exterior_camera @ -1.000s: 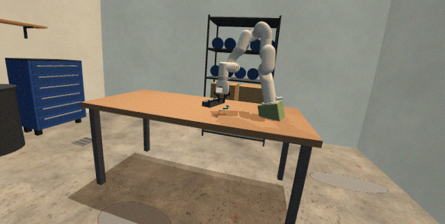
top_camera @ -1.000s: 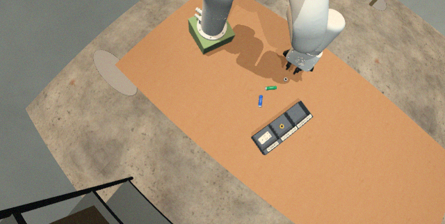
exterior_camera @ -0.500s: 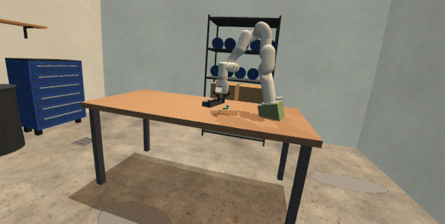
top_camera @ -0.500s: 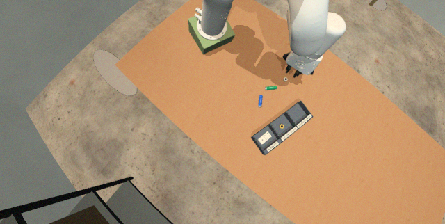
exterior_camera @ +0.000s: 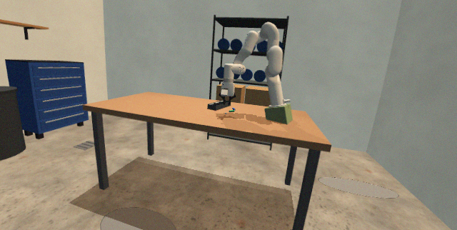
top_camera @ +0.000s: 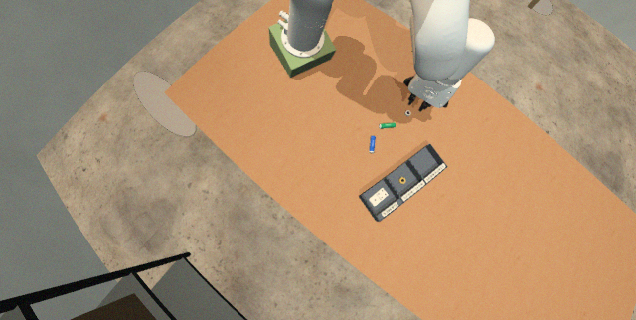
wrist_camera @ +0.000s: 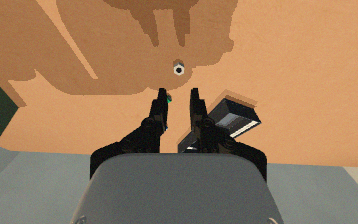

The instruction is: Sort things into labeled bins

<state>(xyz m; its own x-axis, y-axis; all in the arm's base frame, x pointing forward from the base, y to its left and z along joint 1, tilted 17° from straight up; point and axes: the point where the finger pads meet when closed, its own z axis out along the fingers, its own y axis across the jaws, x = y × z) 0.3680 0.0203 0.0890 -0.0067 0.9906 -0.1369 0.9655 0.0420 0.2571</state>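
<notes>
Right now the metal nut is 90 mm below my hand. Also, from my hand: blue battery 150 mm to the right, 80 mm below, 50 mm behind; green battery 80 mm below, 70 mm to the right, 40 mm behind; brass nut 190 mm to the right, 80 mm below, 80 mm ahead.
</notes>
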